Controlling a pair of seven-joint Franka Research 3 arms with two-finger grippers.
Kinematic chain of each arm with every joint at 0, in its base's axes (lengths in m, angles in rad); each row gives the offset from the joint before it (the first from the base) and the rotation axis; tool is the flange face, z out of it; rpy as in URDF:
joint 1: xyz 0 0 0.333 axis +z
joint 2: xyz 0 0 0 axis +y
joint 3: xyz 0 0 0.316 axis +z
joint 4: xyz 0.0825 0 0 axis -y
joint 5: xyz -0.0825 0 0.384 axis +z
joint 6: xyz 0 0 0 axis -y
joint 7: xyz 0.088 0 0 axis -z
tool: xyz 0 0 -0.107 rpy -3.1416 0 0
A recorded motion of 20 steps. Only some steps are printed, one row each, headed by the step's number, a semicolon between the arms.
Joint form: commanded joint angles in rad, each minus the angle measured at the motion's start. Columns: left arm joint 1, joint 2, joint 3, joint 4, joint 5, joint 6, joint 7; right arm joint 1, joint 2, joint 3, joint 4, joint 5, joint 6, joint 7.
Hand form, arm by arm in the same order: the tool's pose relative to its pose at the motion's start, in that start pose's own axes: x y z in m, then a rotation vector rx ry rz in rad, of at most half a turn. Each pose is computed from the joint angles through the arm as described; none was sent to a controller.
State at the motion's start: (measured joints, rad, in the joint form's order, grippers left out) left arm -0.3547 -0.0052 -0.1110 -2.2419 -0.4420 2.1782 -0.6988; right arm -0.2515 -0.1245 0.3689 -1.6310 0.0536 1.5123 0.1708
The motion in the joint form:
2: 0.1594 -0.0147 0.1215 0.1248 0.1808 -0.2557 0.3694; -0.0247 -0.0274 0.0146 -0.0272 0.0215 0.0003 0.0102
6: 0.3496 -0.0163 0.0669 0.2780 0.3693 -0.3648 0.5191; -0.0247 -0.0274 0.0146 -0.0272 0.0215 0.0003 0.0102
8: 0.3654 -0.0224 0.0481 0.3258 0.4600 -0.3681 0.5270; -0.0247 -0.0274 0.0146 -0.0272 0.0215 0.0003 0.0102
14: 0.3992 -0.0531 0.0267 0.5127 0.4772 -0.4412 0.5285; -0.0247 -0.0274 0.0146 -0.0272 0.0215 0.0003 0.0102
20: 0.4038 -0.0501 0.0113 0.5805 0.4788 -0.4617 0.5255; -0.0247 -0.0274 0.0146 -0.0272 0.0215 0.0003 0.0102
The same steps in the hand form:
2: 0.0892 -0.0797 -0.0896 0.1070 0.0084 0.2282; -0.0077 0.0009 0.0003 0.0092 -0.0036 0.0206
6: 0.1312 -0.1219 -0.1761 0.2267 0.1182 0.3290; -0.0077 0.0009 0.0003 0.0092 -0.0036 0.0206
8: 0.1320 -0.1182 -0.2024 0.2961 0.1921 0.3659; -0.0077 0.0009 0.0003 0.0092 -0.0036 0.0206
14: 0.1108 -0.1023 -0.2992 0.2645 0.3359 0.3749; -0.0077 0.0009 0.0003 0.0092 -0.0036 0.0206
20: 0.1008 -0.0908 -0.3250 0.2516 0.3775 0.3878; -0.0077 0.0009 0.0003 0.0092 -0.0036 0.0206

